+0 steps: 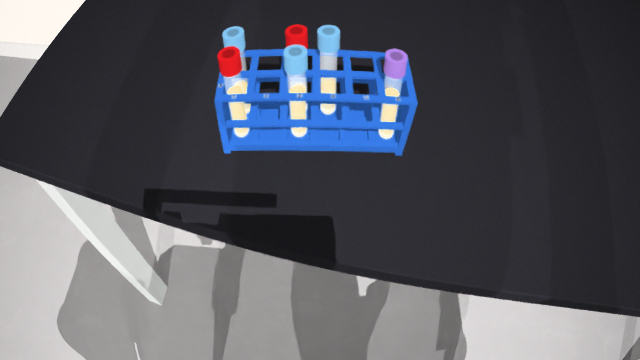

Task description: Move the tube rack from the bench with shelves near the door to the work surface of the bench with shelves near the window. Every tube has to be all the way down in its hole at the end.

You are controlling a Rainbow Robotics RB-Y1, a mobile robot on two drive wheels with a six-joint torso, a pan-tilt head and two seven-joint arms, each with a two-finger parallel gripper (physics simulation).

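Frame: origin at the robot's base, x right, y ahead, z up, level; centimetres.
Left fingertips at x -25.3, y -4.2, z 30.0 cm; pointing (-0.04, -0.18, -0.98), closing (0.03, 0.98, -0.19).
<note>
Offsets run from my left fingertips to a thing's top centre. "pt": to the spot under its first point. Level surfaces: height alone.
The blue tube rack {dx +26.3, dy +63.3, dz +54.5 cm} (345,126) stands upright on the black bench top {dz +46.2 cm} (465,200), its long side facing me. Its front row holds a red-capped tube {pt dx +19.3, dy +61.3, dz +58.0 cm} (230,62) at the left end, a light-blue-capped tube {pt dx +24.6, dy +61.4, dz +57.9 cm} (296,61) near the middle and a purple-capped tube {pt dx +32.5, dy +61.5, dz +58.0 cm} (395,64) at the right end. Its back row holds a light-blue-capped tube (234,39) at the left, a red-capped tube {dx +24.7, dy +64.8, dz +58.2 cm} (296,36) and another light-blue-capped tube (328,39). The front tubes' round bottoms show close above the rack's base. The back red tube's lower part is hidden. Neither gripper shows.
The bench's front edge runs slanting below the rack, nearer to me at the right. A pale bench leg {pt dx -11.1, dy +62.3, dz +10.8 cm} (107,245) stands below at the left. Dark shadows fall on the bench top in front of the rack and on the grey floor {dz -30.0 cm} (30,280).
</note>
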